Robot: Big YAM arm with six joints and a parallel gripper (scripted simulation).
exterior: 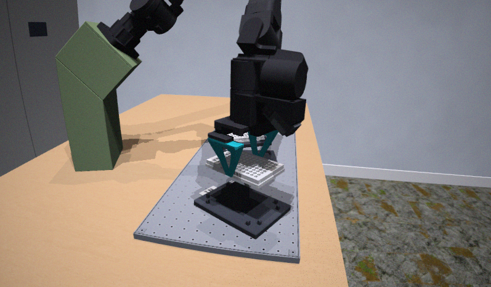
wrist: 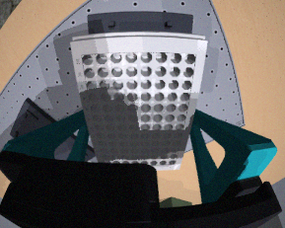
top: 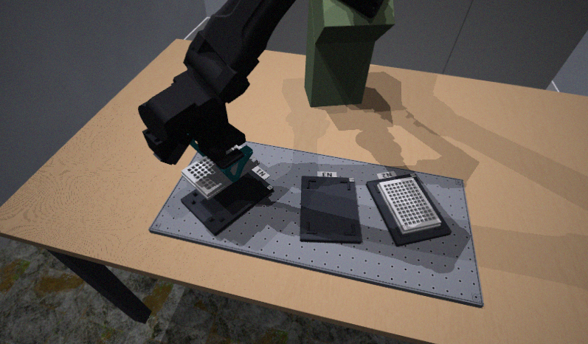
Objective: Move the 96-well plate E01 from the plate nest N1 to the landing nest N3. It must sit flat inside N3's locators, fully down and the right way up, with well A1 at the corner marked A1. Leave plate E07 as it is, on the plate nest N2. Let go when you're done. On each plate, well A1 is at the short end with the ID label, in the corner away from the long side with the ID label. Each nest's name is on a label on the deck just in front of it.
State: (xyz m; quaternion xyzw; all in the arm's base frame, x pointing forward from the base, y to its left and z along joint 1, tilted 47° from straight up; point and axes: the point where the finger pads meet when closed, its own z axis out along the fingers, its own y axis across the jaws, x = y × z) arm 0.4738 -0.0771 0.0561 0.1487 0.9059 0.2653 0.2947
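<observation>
Now: the landing nest N3 20 cm to the left of my hand, 10 cm below it and 10 cm behind it. From my hand the other things lie so: nest N1: 10 cm below; N1 label: 10 cm below, 10 cm behind, 1 cm to the left; plate E01: right at my hand.
</observation>
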